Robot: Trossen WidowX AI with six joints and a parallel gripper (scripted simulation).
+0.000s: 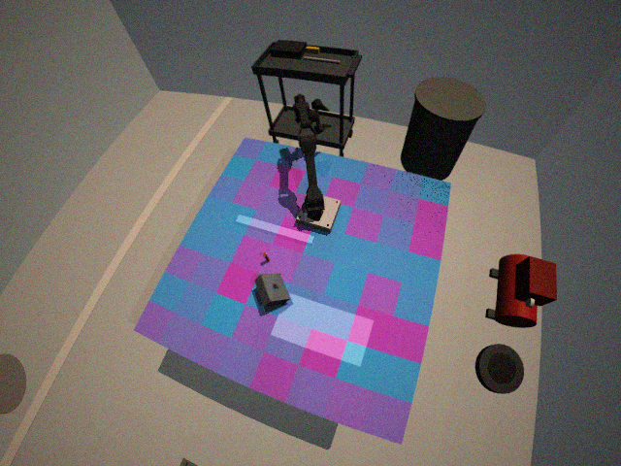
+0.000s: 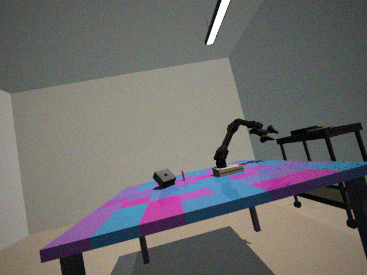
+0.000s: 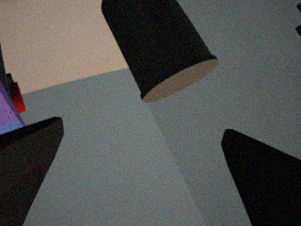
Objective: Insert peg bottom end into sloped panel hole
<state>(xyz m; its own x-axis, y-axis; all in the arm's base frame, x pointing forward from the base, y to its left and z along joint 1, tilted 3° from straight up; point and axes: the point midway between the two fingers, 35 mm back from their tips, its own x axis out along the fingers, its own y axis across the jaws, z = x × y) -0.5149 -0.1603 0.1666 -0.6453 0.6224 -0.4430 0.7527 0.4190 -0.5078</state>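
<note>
The dark red peg lies 84 cm ahead of my gripper tip, 1 cm to the left of it and 13 cm below it. The rest, counted from my gripper tip: grey sloped panel (98 cm ahead, 12 cm to the left, 11 cm below).
</note>
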